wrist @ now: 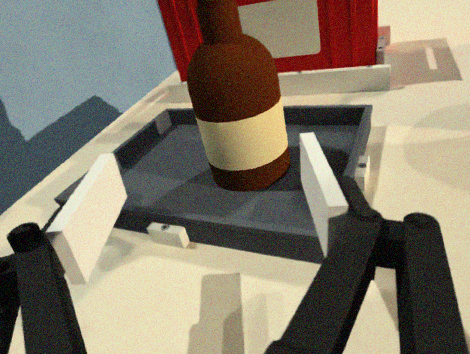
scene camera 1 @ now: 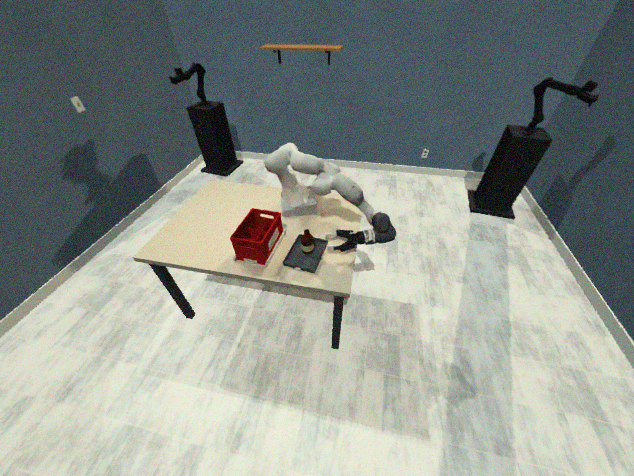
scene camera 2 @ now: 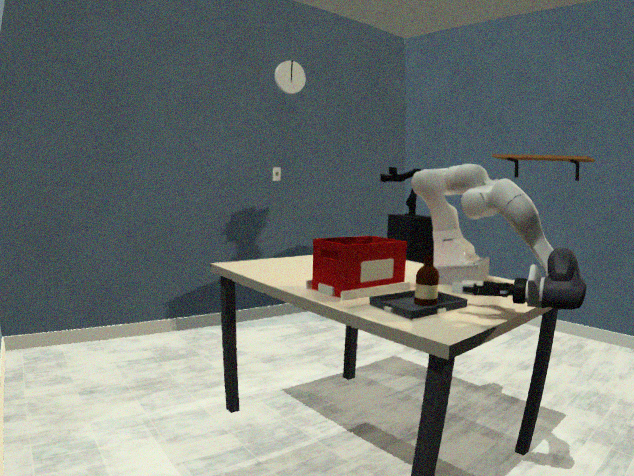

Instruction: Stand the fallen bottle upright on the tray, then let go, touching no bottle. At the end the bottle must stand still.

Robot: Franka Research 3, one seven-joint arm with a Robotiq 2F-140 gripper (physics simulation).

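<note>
The brown bottle (scene camera 1: pixel 307 242) (scene camera 2: pixel 426 286) (wrist: pixel 240 110) with a cream label stands upright on its base on the dark grey tray (scene camera 1: pixel 302 262) (scene camera 2: pixel 409 311) (wrist: pixel 250 240). It leans slightly in the wrist view, but looks vertical in scene camera 2. My gripper (scene camera 1: pixel 333 242) (scene camera 2: pixel 459 287) (wrist: pixel 208 166) is open and empty, held level low over the table at the arm's side of the tray. Its two white pads stand wide apart, back from the bottle, with a gap between them and the glass.
A red crate (scene camera 1: pixel 244 250) (scene camera 2: pixel 332 266) (wrist: pixel 350 35) stands beyond the tray, with low white strips at its base. The table (scene camera 1: pixel 194 230) (scene camera 2: pixel 266 268) carries the crate, the tray and the arm's base. Two black pedestals (scene camera 1: pixel 212 135) (scene camera 1: pixel 512 169) with black arms stand on the floor behind.
</note>
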